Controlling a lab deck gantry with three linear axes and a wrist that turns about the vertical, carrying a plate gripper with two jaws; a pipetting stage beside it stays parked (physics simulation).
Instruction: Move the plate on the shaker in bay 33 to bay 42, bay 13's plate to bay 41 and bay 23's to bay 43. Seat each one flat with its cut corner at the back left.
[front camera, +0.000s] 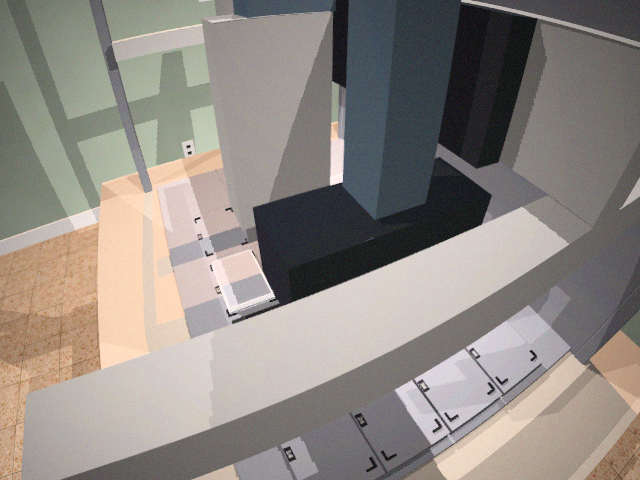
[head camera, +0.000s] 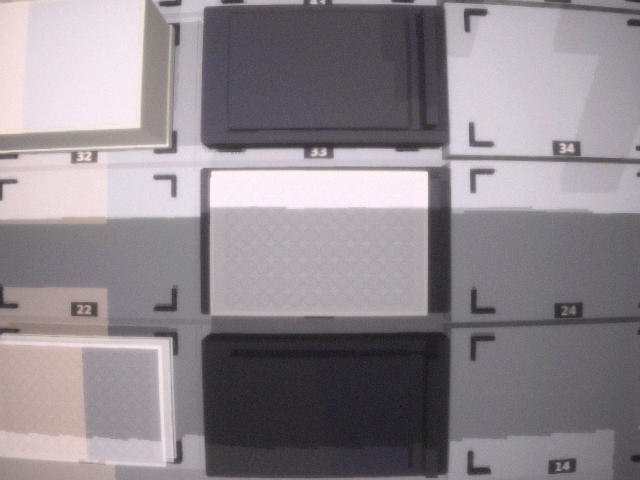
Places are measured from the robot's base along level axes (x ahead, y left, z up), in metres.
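Pixels of known places: robot's base, origin of its link: (front camera: 195, 220).
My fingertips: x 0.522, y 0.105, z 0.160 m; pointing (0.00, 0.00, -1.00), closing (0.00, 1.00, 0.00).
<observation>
Ahead of a thing's pixels: the offset from my fingertips to its top centre. "spot": to the spot under its first point.
The pale plate {0.130 m back, 0.044 m left, 0.124 m down} (head camera: 318, 258) at bay 23 lies nearly square on a dark base {spot: 0.059 m back, 0.041 m left, 0.129 m down} (head camera: 439, 248) in the head view, its upper strip brightly lit; its cut corner cannot be made out. The shaker {0.126 m back, 0.153 m left, 0.129 m down} (head camera: 317, 77) in bay 33 is dark and bears no plate. The dark device {0.126 m back, 0.061 m right, 0.129 m down} (head camera: 315, 403) in bay 13 bears no plate. My gripper (front camera: 377, 253) is lowered in the front view, where its black body shows below the blue column; its jaws are hidden, and they do not show in the head view. Bays 41 and 42 are hidden; a sliver of bay 43 shows at the head view's top edge.
A tall cream box {0.294 m back, 0.152 m left, 0.118 m down} (head camera: 72, 67) stands in bay 32. Another plate {0.294 m back, 0.062 m right, 0.146 m down} (front camera: 242, 279) (head camera: 77, 397) lies in bay 12. A thick grey beam (front camera: 310, 351) crosses the front view and hides part of the deck. A grey panel (front camera: 273, 103) stands behind the gripper body.
</observation>
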